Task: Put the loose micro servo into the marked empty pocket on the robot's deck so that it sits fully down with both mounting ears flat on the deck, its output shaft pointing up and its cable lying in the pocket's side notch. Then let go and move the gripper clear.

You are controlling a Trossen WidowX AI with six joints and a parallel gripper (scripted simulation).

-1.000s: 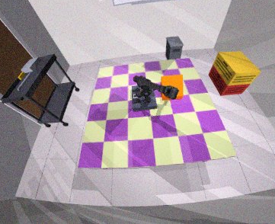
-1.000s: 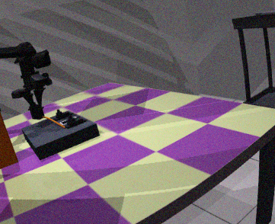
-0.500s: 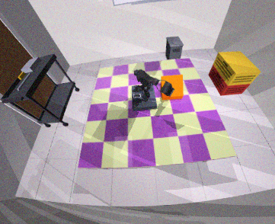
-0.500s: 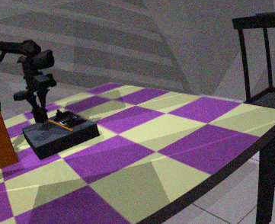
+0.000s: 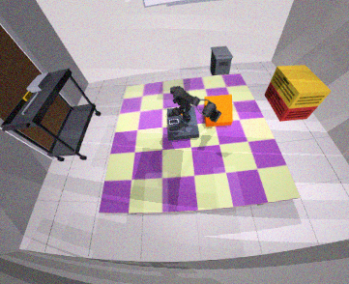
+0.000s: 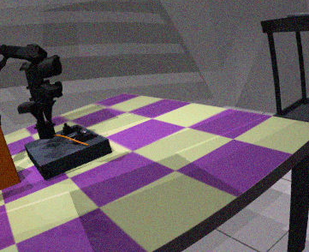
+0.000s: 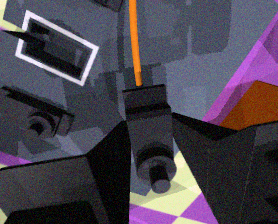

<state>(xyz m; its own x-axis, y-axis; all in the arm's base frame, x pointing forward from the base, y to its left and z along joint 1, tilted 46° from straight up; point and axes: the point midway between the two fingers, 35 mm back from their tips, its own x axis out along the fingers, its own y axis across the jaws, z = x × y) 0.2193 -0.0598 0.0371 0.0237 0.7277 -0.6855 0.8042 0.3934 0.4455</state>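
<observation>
My gripper tip is 10 cm above the dark grey robot deck and 1 cm past it.
</observation>
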